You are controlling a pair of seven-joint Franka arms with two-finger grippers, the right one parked.
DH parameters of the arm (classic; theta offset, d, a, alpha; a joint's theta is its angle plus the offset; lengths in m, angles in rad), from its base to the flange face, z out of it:
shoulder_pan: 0 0.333 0 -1.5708
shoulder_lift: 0 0 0 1.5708
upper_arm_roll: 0 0.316 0.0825 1.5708
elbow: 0 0 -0.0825 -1.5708
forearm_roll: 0 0.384 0 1.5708
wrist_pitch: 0 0 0.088 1.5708
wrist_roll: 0 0.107 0 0
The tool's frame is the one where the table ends.
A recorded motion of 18 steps. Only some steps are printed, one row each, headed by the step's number.
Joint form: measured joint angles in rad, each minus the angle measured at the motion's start. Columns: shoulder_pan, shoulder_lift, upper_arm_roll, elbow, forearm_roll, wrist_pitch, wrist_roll.
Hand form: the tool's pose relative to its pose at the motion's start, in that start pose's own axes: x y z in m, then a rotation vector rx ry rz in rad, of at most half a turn. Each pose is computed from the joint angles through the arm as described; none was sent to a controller.
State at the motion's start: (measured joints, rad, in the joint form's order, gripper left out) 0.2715 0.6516 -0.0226 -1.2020 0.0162 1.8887 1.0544
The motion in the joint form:
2: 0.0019 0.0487 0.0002 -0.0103 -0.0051 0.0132 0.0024
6: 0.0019 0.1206 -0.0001 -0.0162 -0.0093 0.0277 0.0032
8: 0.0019 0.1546 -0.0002 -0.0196 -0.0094 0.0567 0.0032
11: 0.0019 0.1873 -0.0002 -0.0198 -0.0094 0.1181 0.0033
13: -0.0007 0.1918 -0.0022 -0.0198 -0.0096 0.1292 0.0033
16: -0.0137 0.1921 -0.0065 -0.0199 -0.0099 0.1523 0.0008
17: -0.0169 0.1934 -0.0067 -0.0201 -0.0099 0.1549 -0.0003
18: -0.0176 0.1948 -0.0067 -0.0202 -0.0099 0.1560 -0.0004
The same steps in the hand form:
2: -0.0005 -0.0013 0.0400 -0.0427 -0.0175 -0.0012
6: -0.0006 0.0001 0.0950 -0.1006 -0.0437 -0.0019
8: -0.0002 -0.0003 0.1196 -0.1083 -0.0471 -0.0021
11: 0.0019 -0.0040 0.1393 -0.0838 -0.0326 -0.0025
13: 0.0050 -0.0032 0.1418 -0.0788 -0.0278 0.0012
16: 0.0168 0.0006 0.1401 -0.0608 -0.0137 0.0143
17: 0.0190 0.0018 0.1410 -0.0600 -0.0130 0.0165
18: 0.0194 0.0021 0.1420 -0.0604 -0.0132 0.0170

